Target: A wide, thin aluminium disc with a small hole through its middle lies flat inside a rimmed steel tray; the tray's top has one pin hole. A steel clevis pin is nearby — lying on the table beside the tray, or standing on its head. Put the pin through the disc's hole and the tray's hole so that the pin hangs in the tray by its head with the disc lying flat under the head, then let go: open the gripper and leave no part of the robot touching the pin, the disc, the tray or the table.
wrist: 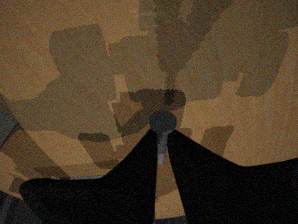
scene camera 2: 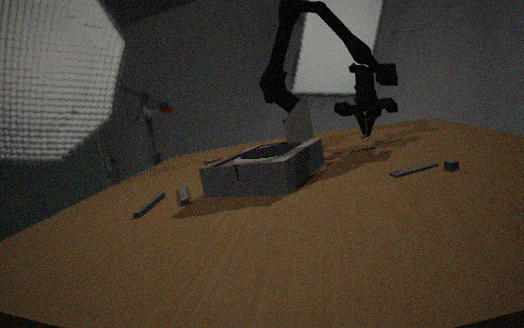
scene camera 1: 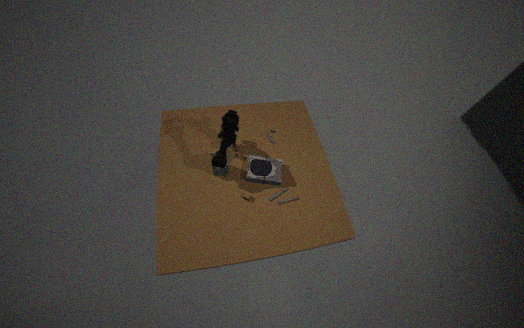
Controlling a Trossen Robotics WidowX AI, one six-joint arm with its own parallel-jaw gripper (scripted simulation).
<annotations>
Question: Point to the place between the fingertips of my gripper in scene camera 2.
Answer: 366, 136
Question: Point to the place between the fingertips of my gripper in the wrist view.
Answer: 161, 133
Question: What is my gripper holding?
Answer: A steel clevis pin.
</annotations>
